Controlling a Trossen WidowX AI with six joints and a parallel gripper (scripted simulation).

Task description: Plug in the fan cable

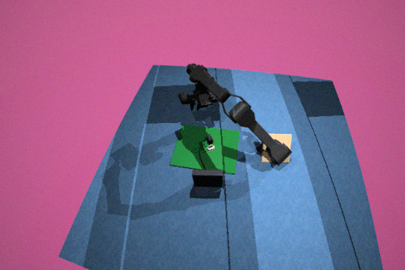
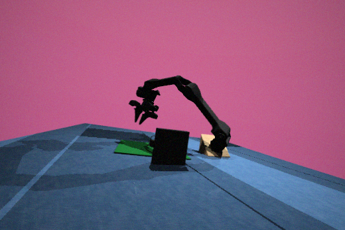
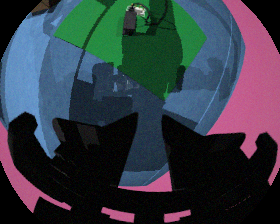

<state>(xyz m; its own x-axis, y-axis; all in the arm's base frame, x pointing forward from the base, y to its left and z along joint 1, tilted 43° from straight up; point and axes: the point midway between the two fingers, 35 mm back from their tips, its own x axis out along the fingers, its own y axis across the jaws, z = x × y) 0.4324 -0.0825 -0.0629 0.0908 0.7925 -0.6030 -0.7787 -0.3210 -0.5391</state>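
Now: gripper tip 10 cm to the right of the dark plug, 10 cm past it and 8 cm above it. From my gripper tip the other things lie so: dark fan (31 cm to the left, 16 cm behind, 4 cm below); green board (14 cm to the left, 11 cm below, 10 cm behind); white four-pin header (14 cm to the left, 12 cm behind, 10 cm below).
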